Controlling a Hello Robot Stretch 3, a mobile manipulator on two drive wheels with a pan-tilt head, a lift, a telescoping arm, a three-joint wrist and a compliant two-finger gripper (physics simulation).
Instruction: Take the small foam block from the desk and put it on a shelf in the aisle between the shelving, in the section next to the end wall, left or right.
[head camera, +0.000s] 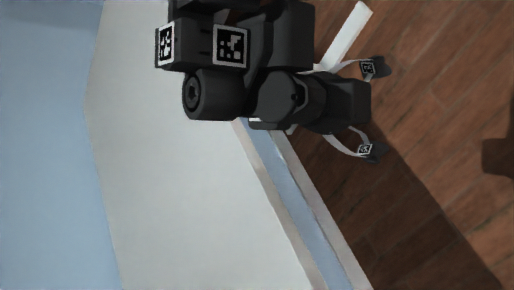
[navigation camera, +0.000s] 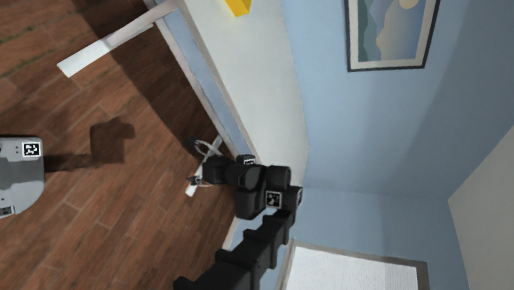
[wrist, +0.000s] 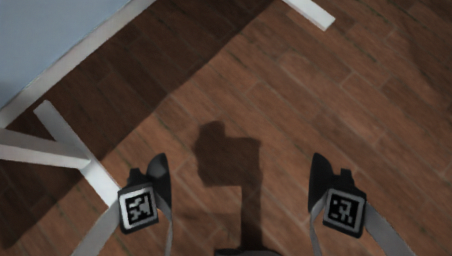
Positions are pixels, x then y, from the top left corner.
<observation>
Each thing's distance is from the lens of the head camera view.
gripper (head camera: 379, 110): 0.61 m
white desk (head camera: 182, 197): 0.86 m
</observation>
